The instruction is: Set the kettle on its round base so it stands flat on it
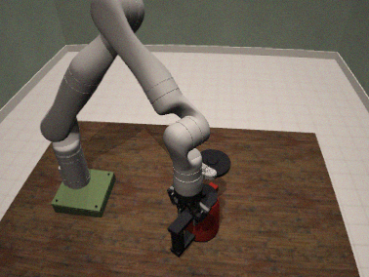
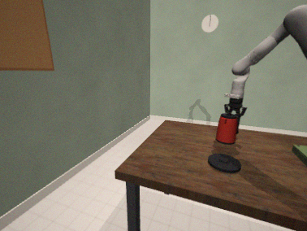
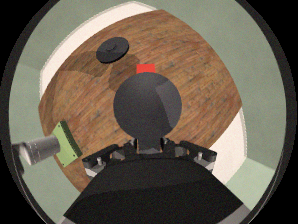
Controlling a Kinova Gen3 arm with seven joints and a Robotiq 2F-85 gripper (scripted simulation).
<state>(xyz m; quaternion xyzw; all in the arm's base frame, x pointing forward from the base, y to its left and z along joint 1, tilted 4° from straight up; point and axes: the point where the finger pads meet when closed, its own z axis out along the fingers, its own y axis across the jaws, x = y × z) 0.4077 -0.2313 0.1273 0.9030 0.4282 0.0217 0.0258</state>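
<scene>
Right now my hand is 5 cm above the red kettle, 2 cm to the right of it and 2 cm short of it. Also, from my hand: round base: 34 cm to the left, 13 cm below, 10 cm ahead.
</scene>
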